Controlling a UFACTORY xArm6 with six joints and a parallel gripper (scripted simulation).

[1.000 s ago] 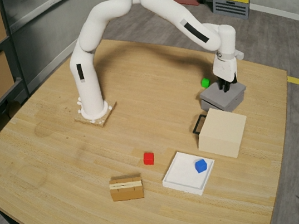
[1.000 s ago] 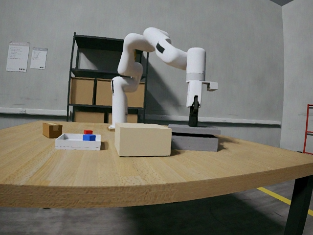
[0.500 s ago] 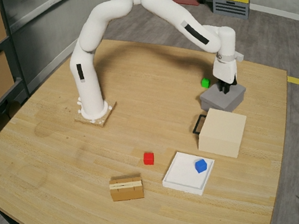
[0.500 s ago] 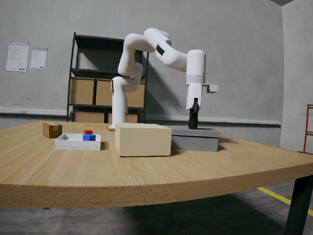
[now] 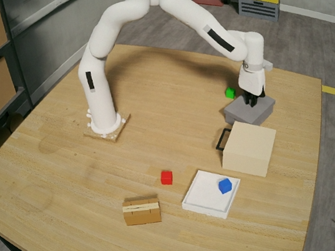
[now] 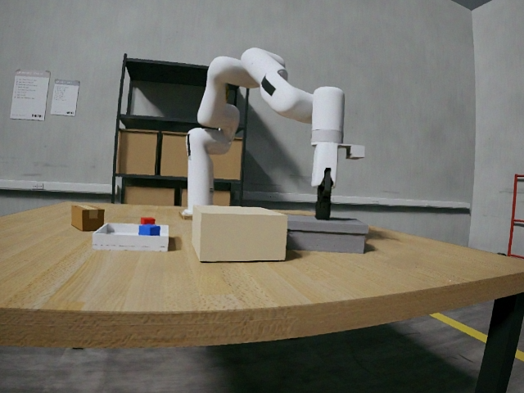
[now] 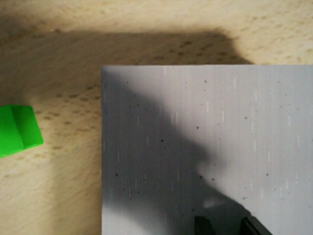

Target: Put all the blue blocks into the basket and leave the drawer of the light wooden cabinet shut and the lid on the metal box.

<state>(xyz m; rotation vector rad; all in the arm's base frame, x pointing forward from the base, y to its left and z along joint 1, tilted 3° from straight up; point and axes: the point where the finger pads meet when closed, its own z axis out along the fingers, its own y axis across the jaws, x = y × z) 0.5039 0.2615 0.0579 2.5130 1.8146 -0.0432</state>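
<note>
The metal box lies 6 cm below my hand. From my hand the other things lie so: grey lid 3 cm below; light wooden cabinet 5 cm ahead, 21 cm to the right, 4 cm below; white basket 42 cm to the right, 7 cm below.
</note>
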